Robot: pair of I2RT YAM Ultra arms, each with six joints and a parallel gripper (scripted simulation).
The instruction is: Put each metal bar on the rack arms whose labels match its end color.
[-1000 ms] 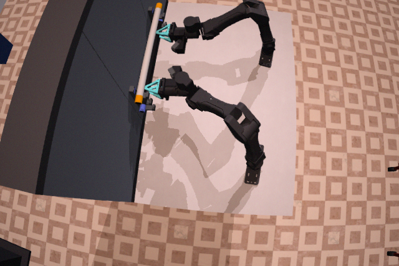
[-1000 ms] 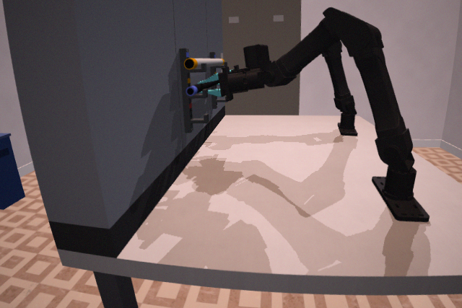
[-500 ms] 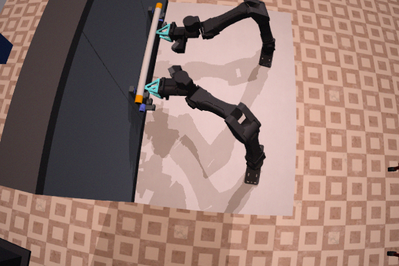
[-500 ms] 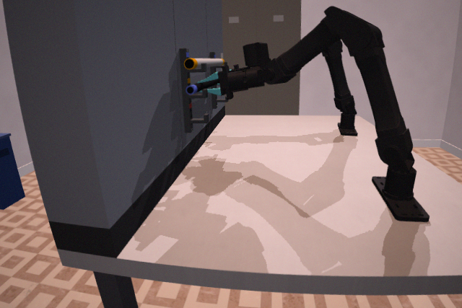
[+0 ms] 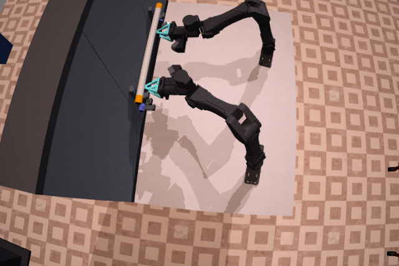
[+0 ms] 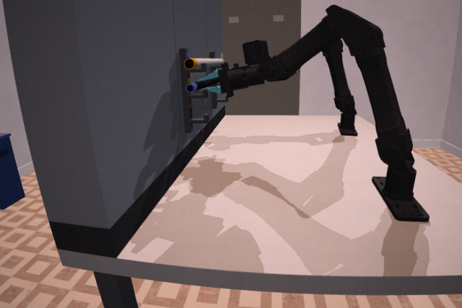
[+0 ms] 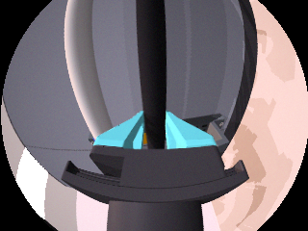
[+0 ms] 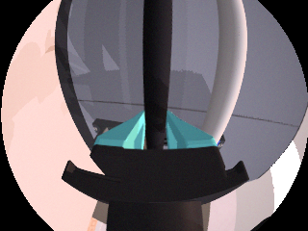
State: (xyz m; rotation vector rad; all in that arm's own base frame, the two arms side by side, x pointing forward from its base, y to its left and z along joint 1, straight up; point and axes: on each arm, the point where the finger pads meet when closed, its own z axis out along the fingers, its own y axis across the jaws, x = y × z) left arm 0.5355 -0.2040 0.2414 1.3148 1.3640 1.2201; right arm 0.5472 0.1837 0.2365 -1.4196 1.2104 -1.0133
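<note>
The pale metal bar lies 13 cm to the left of my right hand and 7 cm above it. Round my right hand: dark metal bar (15 cm to the left, 1 cm behind); then tall grey wall panel (20 cm to the left, 19 cm above, 9 cm ahead).
Now: left hand 150 mm to the left of the dark metal bar and 20 mm short of it. The rest, counted from my left hand: pale metal bar 160 mm to the right, 70 mm above, 20 mm ahead; then tall grey wall panel 180 mm above, 110 mm ahead, 100 mm to the right.
</note>
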